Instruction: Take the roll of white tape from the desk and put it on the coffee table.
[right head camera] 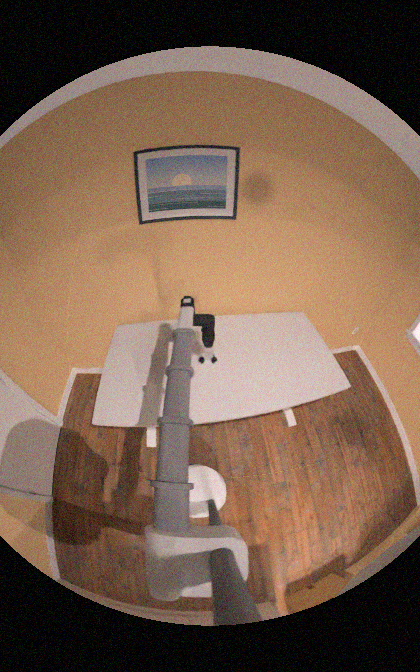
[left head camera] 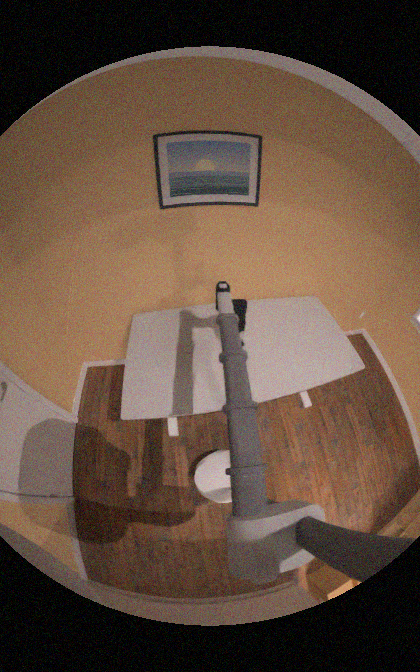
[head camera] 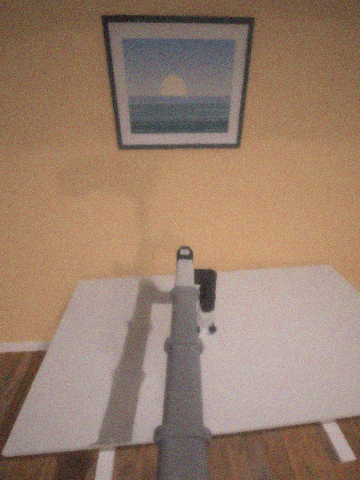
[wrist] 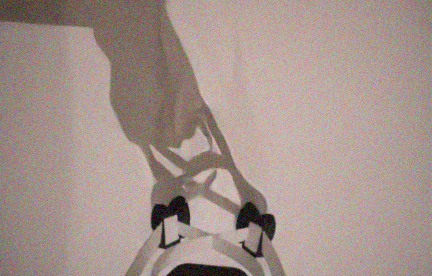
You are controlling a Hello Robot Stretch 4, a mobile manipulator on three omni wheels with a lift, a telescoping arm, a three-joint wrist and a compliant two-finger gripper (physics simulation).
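Frame: origin at the robot's base, x ahead, y left, z up, level; millimetres.
Seen in the pictures: gripper, between the fingertips: (head camera: 204,332) (wrist: 213,216).
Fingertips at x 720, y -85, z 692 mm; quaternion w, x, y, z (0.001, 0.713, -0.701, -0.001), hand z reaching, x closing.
Note:
A point is followed by its place in that frame.
My gripper (wrist: 213,216) @[x 720, y -85, z 692 mm] (head camera: 205,329) @[x 720, y -85, z 692 mm] (right head camera: 207,359) points down at the white desk (head camera: 280,350) @[x 643, y -387, z 692 mm] (left head camera: 300,345) (right head camera: 270,365) (wrist: 350,150) @[x 793, y -205, z 692 mm]. Its two black fingertips stand a short way apart. The roll of white tape (wrist: 213,206) @[x 734, y -84, z 717 mm] lies low between them in the wrist view. It is very faint, white on white and crossed by shadows of the fingers, and the fingers appear shut on its sides. In the left head view the arm hides most of the gripper. The coffee table does not show in these views.
The telescoping arm (head camera: 185,390) @[x 289, y -3, z 1113 mm] (left head camera: 245,440) (right head camera: 174,450) reaches over the desk and casts a long shadow to its left. An orange wall with a framed sea picture (head camera: 179,115) @[x 1154, y 29, z 1511 mm] (left head camera: 207,185) (right head camera: 187,197) stands behind the desk. Wooden floor (right head camera: 260,490) lies in front.

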